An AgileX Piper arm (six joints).
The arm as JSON. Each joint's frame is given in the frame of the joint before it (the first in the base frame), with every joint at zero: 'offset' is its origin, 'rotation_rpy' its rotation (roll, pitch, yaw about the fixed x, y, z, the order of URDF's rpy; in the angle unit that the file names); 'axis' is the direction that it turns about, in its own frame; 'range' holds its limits. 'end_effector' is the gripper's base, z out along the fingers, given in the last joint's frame.
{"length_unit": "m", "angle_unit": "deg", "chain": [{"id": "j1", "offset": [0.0, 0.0, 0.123], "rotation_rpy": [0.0, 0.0, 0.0], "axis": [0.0, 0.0, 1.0], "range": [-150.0, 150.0]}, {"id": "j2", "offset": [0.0, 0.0, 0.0], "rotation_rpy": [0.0, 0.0, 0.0], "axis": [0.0, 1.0, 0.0], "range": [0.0, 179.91]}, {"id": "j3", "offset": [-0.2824, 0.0, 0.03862], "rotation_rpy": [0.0, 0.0, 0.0], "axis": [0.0, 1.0, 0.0], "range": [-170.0, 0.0]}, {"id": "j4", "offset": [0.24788, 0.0, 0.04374], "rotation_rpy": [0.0, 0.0, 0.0], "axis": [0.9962, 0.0, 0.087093], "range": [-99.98, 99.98]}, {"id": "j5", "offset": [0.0, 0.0, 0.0], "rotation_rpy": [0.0, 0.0, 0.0], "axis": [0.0, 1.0, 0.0], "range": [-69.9, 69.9]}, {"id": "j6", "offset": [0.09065, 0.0, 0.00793], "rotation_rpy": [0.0, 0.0, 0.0], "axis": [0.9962, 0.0, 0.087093], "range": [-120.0, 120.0]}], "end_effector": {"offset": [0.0, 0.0, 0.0], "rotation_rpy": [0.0, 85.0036, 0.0]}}
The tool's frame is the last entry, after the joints.
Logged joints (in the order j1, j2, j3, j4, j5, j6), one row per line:
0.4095 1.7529 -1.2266 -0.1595 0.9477 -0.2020
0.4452 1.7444 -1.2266 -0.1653 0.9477 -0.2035
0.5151 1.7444 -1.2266 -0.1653 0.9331 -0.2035
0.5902 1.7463 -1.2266 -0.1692 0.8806 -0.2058
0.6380 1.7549 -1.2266 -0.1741 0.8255 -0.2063
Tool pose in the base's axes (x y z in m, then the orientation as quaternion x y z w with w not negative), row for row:
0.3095 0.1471 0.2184 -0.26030 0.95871 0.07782 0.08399
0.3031 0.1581 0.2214 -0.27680 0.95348 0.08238 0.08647
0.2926 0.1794 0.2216 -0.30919 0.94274 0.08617 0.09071
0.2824 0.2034 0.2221 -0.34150 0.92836 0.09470 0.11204
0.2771 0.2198 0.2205 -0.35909 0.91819 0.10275 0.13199
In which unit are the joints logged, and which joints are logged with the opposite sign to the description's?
The joints are logged in radians. Opposite sign: j4.
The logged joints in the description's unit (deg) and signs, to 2 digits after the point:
23.46 100.43 -70.28 9.14 54.30 -11.57
25.51 99.95 -70.28 9.47 54.30 -11.66
29.51 99.95 -70.28 9.47 53.46 -11.66
33.82 100.06 -70.28 9.69 50.45 -11.79
36.55 100.55 -70.28 9.98 47.30 -11.82

